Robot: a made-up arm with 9 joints. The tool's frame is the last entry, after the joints. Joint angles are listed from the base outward. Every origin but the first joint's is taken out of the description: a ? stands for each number. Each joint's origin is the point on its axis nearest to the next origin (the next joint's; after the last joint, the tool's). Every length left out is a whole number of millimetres.
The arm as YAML. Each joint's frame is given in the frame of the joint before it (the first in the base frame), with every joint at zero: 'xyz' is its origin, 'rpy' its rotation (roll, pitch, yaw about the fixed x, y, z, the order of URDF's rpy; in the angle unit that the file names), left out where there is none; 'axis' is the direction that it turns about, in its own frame. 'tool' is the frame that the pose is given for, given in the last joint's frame.
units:
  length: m
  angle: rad
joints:
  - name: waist
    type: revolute
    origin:
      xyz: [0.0, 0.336, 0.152]
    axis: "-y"
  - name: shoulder
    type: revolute
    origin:
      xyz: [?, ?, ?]
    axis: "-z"
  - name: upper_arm
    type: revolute
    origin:
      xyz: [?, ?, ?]
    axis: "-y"
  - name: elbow
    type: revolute
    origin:
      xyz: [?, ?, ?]
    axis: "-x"
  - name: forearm
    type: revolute
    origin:
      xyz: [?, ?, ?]
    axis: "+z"
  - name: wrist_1
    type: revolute
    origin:
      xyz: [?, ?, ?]
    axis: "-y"
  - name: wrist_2
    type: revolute
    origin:
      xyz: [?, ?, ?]
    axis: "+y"
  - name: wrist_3
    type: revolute
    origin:
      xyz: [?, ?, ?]
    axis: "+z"
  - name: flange
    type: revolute
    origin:
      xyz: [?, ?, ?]
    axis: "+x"
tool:
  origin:
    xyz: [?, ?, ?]
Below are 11 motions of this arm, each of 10 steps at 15 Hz.
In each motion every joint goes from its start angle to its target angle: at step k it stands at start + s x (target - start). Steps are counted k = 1, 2, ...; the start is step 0. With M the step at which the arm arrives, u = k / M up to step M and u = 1 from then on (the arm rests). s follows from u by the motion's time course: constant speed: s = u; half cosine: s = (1 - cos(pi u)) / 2; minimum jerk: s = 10 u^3 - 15 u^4 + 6 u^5.
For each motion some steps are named. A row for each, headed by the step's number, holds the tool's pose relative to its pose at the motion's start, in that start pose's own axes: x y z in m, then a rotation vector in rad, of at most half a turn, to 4 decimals.
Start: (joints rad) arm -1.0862 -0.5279 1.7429 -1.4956 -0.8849 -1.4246 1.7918 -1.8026 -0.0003
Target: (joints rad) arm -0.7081 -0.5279 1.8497 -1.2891 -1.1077 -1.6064 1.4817 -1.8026 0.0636
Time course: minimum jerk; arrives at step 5
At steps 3, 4, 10:
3: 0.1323 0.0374 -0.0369 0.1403 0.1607 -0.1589
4: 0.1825 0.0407 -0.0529 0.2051 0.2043 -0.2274
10: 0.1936 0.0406 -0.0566 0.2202 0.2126 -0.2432

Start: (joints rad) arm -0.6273 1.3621 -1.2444 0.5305 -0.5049 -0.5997 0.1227 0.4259 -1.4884
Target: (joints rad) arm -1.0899 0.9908 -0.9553 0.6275 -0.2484 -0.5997 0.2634 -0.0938 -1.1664
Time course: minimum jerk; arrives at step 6
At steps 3, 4, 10:
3: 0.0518 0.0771 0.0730 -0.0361 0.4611 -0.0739
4: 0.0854 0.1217 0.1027 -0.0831 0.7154 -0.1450
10: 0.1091 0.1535 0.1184 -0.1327 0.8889 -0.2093

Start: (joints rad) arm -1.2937 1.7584 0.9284 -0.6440 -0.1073 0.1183 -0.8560 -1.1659 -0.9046
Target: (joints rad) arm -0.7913 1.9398 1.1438 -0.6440 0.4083 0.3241 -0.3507 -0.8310 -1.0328
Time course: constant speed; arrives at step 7
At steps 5, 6, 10:
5: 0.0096 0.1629 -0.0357 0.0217 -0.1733 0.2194
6: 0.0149 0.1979 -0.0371 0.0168 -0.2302 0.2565
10: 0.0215 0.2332 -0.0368 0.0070 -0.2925 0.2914

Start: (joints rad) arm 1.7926 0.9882 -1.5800 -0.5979 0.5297 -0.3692 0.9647 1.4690 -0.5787
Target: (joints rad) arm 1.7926 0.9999 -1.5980 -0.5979 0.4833 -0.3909 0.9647 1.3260 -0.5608
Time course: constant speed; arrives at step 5
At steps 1, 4, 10:
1: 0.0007 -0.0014 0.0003 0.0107 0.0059 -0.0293
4: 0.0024 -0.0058 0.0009 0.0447 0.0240 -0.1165
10: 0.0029 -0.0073 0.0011 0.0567 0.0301 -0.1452

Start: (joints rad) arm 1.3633 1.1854 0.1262 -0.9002 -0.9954 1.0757 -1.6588 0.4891 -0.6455
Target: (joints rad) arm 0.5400 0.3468 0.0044 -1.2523 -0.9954 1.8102 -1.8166 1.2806 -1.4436
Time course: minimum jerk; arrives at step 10
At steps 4, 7, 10:
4: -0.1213 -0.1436 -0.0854 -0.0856 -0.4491 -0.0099
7: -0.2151 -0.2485 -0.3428 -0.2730 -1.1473 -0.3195
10: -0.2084 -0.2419 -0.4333 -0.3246 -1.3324 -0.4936

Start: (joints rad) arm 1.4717 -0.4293 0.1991 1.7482 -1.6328 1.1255 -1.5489 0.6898 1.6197
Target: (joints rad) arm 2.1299 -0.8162 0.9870 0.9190 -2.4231 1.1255 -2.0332 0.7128 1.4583
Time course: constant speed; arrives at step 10
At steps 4, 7, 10:
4: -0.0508 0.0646 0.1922 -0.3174 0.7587 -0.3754
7: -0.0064 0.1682 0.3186 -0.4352 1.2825 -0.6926
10: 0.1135 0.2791 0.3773 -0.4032 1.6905 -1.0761

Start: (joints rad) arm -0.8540 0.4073 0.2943 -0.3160 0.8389 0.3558 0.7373 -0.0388 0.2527
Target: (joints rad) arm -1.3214 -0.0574 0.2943 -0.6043 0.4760 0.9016 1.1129 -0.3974 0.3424
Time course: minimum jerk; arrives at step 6
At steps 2, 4, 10:
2: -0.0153 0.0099 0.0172 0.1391 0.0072 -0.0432
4: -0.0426 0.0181 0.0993 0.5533 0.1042 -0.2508
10: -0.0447 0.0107 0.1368 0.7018 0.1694 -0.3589

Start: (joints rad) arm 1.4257 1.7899 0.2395 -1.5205 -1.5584 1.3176 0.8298 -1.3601 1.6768
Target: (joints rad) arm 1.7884 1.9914 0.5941 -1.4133 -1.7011 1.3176 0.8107 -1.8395 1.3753
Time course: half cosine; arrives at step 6
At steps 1, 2, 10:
1: 0.0014 -0.0032 0.0063 -0.0268 -0.0367 -0.0196
2: 0.0035 -0.0128 0.0255 -0.1020 -0.1384 -0.0759
10: -0.0277 -0.0548 0.1318 -0.4317 -0.5714 -0.3523

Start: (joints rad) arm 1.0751 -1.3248 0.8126 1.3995 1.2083 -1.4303 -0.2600 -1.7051 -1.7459
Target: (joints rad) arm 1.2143 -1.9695 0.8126 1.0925 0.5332 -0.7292 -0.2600 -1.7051 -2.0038
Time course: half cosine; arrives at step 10
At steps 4, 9, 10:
4: 0.0054 0.1705 -0.0831 0.4226 0.0970 0.2398
9: -0.0364 0.5698 -0.0151 1.1996 0.1150 0.6107
10: -0.0382 0.5843 -0.0057 1.2287 0.1109 0.6239

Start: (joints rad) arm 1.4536 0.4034 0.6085 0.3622 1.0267 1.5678 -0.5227 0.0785 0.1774
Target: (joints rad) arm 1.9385 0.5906 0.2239 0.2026 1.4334 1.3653 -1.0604 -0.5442 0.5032
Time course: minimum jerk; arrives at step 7
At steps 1, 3, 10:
1: -0.0004 0.0007 0.0004 0.0079 -0.0149 -0.0165
3: -0.0074 0.0033 0.0102 0.1398 -0.2614 -0.2448
10: -0.0432 -0.0248 0.0504 0.4706 -0.8319 -0.5536

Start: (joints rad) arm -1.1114 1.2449 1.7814 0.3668 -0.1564 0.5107 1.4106 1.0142 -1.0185
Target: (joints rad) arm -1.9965 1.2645 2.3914 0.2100 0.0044 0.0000 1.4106 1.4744 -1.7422
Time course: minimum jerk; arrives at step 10
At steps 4, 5, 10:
4: -0.0171 0.0575 0.0122 -0.2919 -0.3247 0.2792
5: -0.0352 0.0890 0.0170 -0.4437 -0.5387 0.4217
10: -0.1164 0.1574 0.0162 -0.7522 -1.2195 0.7283

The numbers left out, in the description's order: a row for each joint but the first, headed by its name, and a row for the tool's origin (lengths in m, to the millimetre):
shoulder: -0.058 0.0 0.085
upper_arm: -0.104 0.422 0.0
elbow: -0.166 0.0 0.187
forearm: 0.0 -0.069 -0.096
wrist_1: 0.033 -0.049 0.0
wrist_2: -0.118 0.0 -0.017
wrist_3: 0.059 0.0 0.22
flange: 0.071 0.135 0.0
tool: 0.0 -0.047 -0.11

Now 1 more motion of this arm.
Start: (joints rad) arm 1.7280 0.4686 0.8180 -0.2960 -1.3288 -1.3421 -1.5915 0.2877 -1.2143
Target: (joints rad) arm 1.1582 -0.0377 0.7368 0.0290 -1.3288 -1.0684 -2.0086 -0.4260 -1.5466
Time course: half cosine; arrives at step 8
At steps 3, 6, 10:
3: 0.0144 -0.0739 0.0863 -0.3046 -0.0075 -0.1644
6: 0.0491 -0.1464 0.2495 -0.6206 -0.0777 -0.4770
10: 0.0625 -0.1545 0.2894 -0.6548 -0.0981 -0.5511

